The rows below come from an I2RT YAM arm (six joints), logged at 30 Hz.
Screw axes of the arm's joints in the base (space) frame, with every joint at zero. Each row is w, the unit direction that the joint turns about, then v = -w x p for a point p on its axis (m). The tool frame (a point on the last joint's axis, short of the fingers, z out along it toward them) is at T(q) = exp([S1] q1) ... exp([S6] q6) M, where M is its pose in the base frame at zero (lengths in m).
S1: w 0 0 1 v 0.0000 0.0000 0.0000
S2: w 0 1 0 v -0.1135 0.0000 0.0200
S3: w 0 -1 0 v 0.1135 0.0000 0.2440
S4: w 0 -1 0 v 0.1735 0.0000 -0.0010
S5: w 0 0 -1 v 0.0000 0.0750 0.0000
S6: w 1 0 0 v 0.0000 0.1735 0.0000
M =
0 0 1 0.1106
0 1 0 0.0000
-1 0 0 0.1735
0 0 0 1
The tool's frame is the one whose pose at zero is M.
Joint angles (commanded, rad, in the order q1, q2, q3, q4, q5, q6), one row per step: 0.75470, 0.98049, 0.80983, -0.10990, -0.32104, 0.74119; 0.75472, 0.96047, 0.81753, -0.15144, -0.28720, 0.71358; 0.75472, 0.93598, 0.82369, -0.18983, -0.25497, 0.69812; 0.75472, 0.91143, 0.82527, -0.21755, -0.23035, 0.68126; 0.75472, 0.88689, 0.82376, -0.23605, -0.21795, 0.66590; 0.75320, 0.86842, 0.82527, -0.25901, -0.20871, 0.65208; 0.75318, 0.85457, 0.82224, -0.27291, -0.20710, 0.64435
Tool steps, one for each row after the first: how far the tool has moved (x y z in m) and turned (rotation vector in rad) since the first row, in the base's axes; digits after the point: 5 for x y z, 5 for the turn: -0.00287, -0.00427, 0.00245, -0.02919, -0.01984, -0.02496; -0.00654, -0.00924, 0.00547, -0.04902, -0.03332, -0.05139; -0.01029, -0.01393, 0.00786, -0.06393, -0.05077, -0.07019; -0.01421, -0.01821, 0.01000, -0.07114, -0.06890, -0.07797; -0.01721, -0.02189, 0.01151, -0.08237, -0.07979, -0.08430; -0.01966, -0.02427, 0.01147, -0.08880, -0.08428, -0.08351
